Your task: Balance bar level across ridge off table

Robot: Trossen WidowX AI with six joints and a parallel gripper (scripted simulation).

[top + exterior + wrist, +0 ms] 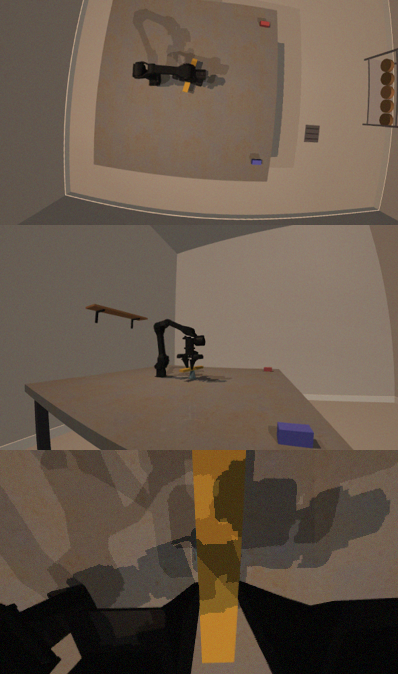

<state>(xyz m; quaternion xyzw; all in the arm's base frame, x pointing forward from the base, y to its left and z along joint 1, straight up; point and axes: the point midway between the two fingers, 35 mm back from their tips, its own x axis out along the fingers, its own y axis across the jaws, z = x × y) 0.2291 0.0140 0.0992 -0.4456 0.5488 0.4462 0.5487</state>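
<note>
Right now my gripper tip is 1 cm short of the bar and 3 cm to the right of it. The rest, counted from my gripper tip: red block 51 cm ahead, 49 cm to the left, 5 cm below; then purple block 51 cm ahead, 51 cm to the right, 5 cm below.
</note>
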